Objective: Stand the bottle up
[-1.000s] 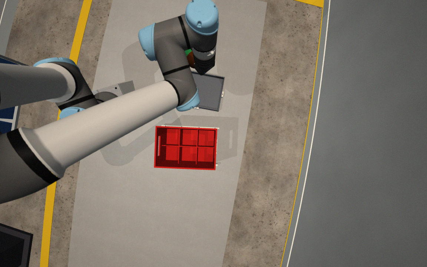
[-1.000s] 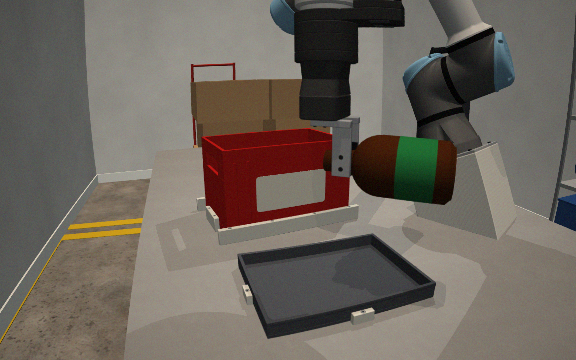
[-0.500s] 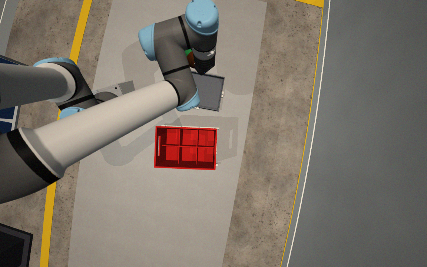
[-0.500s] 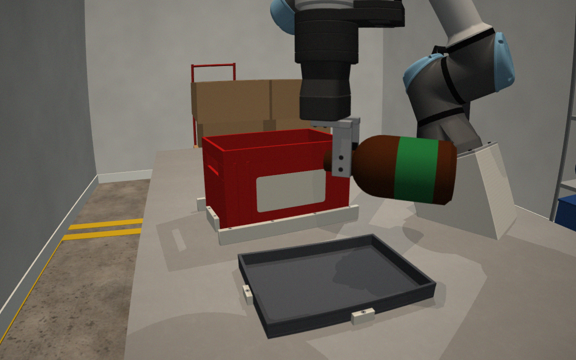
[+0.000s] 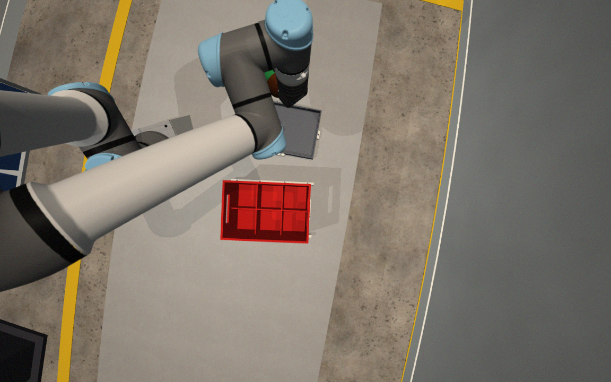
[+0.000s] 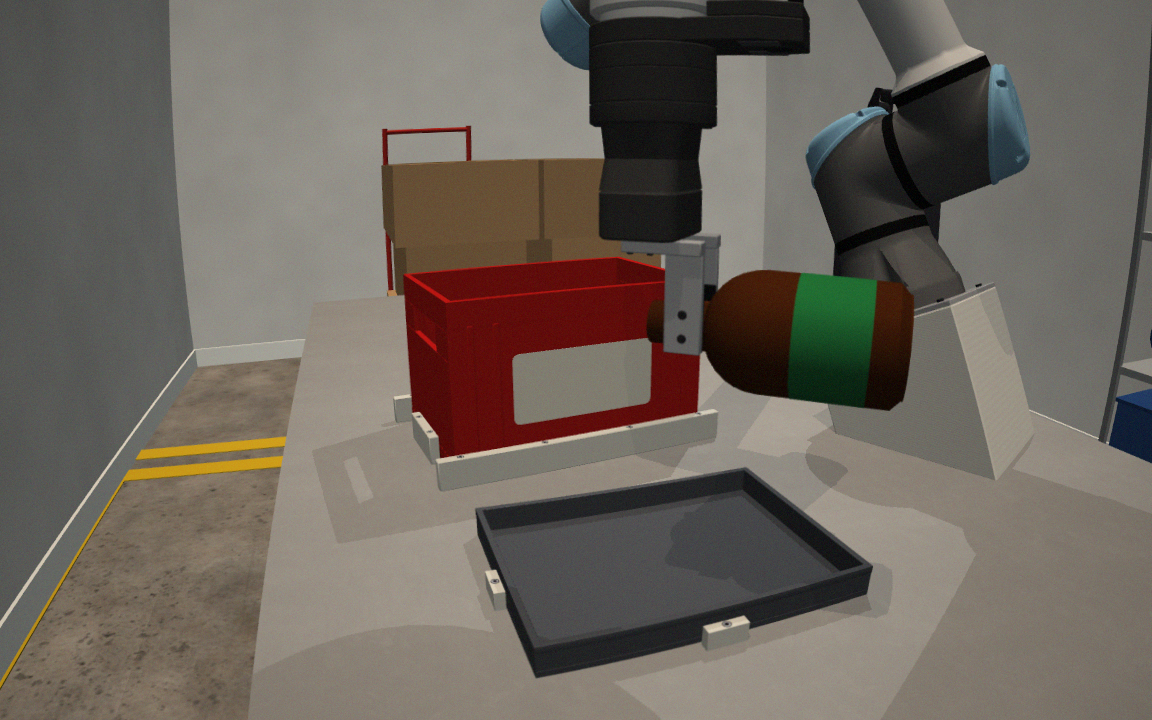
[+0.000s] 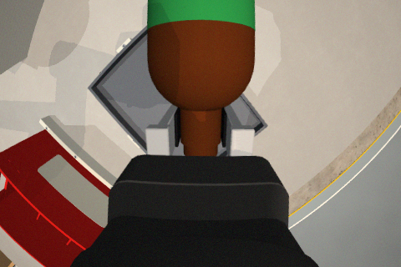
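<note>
Now: the bottle 40 mm behind my hand, 30 mm to the left of it and 10 mm below it. Also, from my hand: red crate: 360 mm to the right, 120 mm below, 20 mm ahead; dark grey tray: 190 mm below, 50 mm to the right, 10 mm behind.
</note>
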